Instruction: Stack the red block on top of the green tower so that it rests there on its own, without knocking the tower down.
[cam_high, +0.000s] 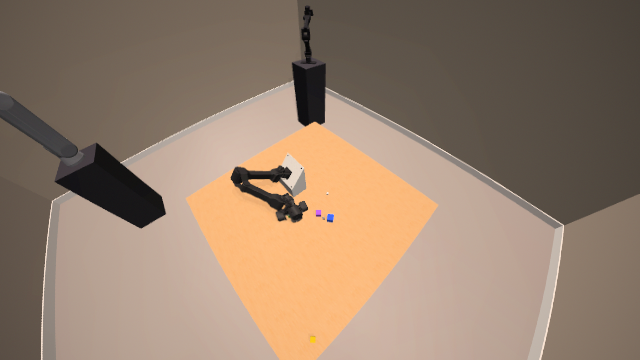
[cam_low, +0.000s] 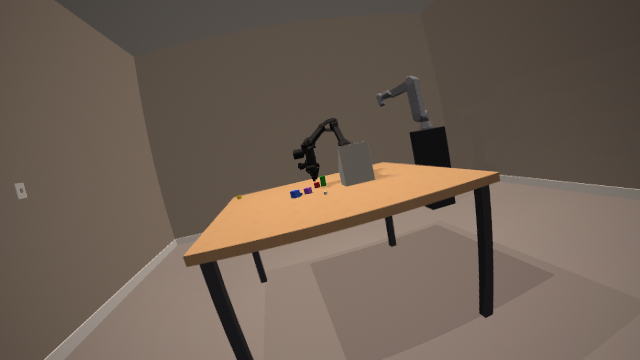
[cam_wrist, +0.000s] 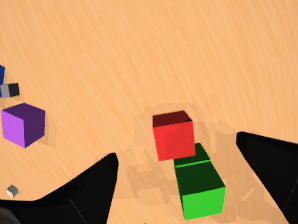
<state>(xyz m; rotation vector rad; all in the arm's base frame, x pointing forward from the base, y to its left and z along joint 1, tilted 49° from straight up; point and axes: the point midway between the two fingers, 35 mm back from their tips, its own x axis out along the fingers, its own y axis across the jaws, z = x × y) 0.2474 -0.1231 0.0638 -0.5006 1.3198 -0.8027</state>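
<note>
Now: gripper tip 30 mm above the red block. From my gripper tip the other things lie so: purple block (150 mm to the left, 70 mm ahead, 30 mm below); blue block (180 mm to the left, 140 mm ahead, 30 mm below); tiny grey piece (150 mm to the left, 110 mm ahead, 40 mm below).
</note>
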